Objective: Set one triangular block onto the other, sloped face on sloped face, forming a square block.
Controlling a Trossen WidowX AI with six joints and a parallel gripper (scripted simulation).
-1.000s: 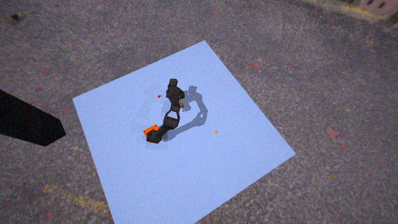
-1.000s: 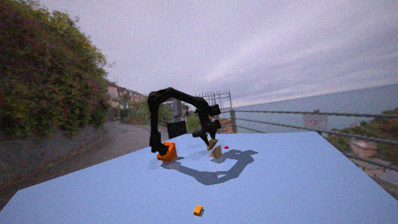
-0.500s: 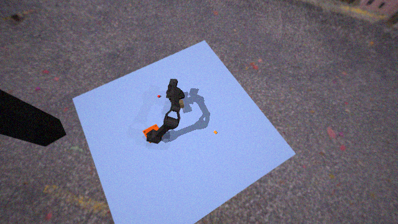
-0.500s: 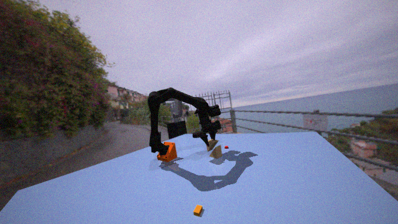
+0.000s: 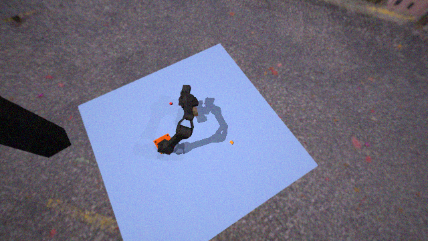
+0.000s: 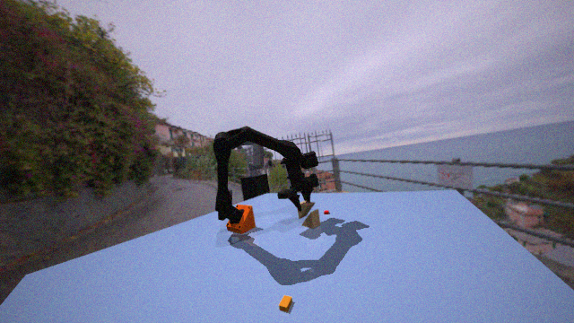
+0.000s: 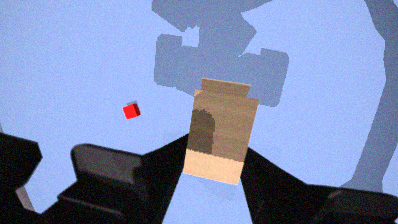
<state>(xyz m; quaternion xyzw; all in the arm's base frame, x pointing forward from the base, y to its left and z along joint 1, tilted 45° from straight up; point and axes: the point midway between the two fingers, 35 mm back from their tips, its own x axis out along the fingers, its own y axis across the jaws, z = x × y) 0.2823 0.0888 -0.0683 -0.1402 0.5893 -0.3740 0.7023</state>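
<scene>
Now: the small red cube 50 mm ahead of my gripper tip, 130 mm to the left of it and 60 mm below it. From my gripper tip the other things lie so: tan triangular block (10 mm above); then small orange cube (120 mm ahead, 360 mm to the right, 60 mm below).
</scene>
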